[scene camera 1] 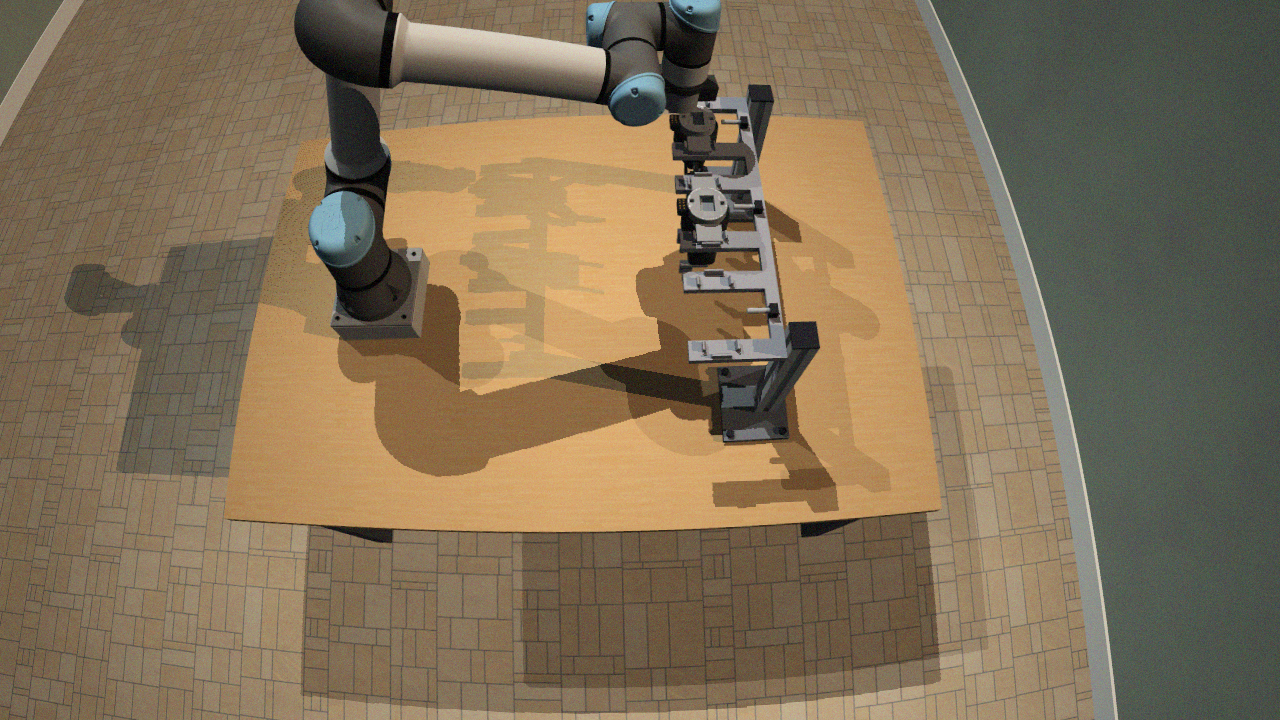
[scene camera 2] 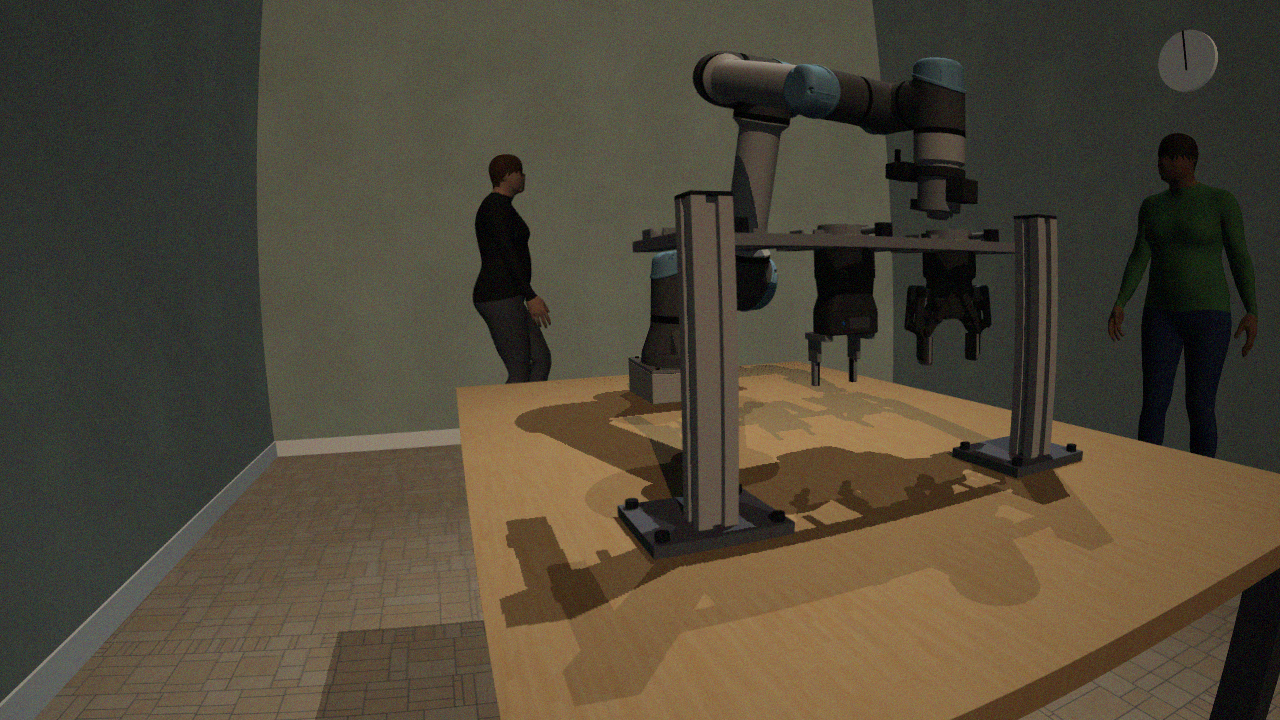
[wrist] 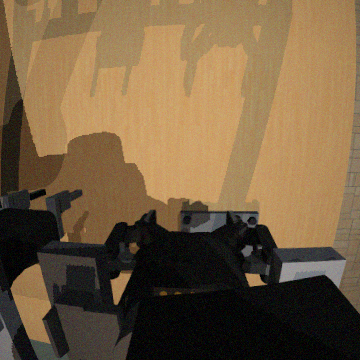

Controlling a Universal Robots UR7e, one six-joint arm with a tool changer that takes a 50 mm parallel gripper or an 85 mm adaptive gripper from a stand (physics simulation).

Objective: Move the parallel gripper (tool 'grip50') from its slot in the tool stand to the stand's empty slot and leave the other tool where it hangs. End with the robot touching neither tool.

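Where they show: end effector, tool point: (scene camera 2: 938, 211); arm's base, origin of the base link: (scene camera 1: 375, 286) (scene camera 2: 678, 362).
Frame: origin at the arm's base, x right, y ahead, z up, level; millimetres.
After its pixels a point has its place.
Observation:
The arm's tool flange (scene camera 1: 684, 96) @[x -83, y 603, z 305 mm] (scene camera 2: 935, 192) @[x -86, y 620, z 287 mm] carries no gripper. It hangs just above the adaptive gripper (scene camera 1: 696, 129) (scene camera 2: 948, 277) (wrist: 187, 260), with a small gap in the scene camera 2 view. That tool hangs in the stand's far slot, fingers apart. The parallel gripper (scene camera 1: 707, 207) (scene camera 2: 844, 291) (wrist: 25, 235) hangs in the middle slot, its two thin fingers apart and empty. The stand (scene camera 1: 771, 277) @[x 215, y 682, z 216 mm] (scene camera 2: 774, 240) @[x 242, y 686, z 209 mm] has its empty slot at the near end, between a lower prong (scene camera 1: 702, 282) @[x 208, y 577, z 216 mm] and the end prong (scene camera 1: 720, 351) @[x 319, y 581, z 216 mm].
Two upright posts (scene camera 1: 789, 367) @[x 344, y 686, z 176 mm] (scene camera 2: 708, 358) @[x 336, y 715, z 104 mm] (scene camera 2: 1034, 340) @[x -110, y 764, z 95 mm] hold up the stand's rail. The stand and the robot base (scene camera 1: 380, 324) @[x 84, y 13, z 1 mm] (scene camera 2: 654, 380) @[x 90, y 75, z -20 mm] are on the wooden table (scene camera 1: 572, 483) @[x 416, y 335, z -66 mm] (scene camera 2: 895, 617) @[x 299, y 922, z -66 mm]. Two people (scene camera 2: 503, 241) (scene camera 2: 1186, 250) stand beyond the table.

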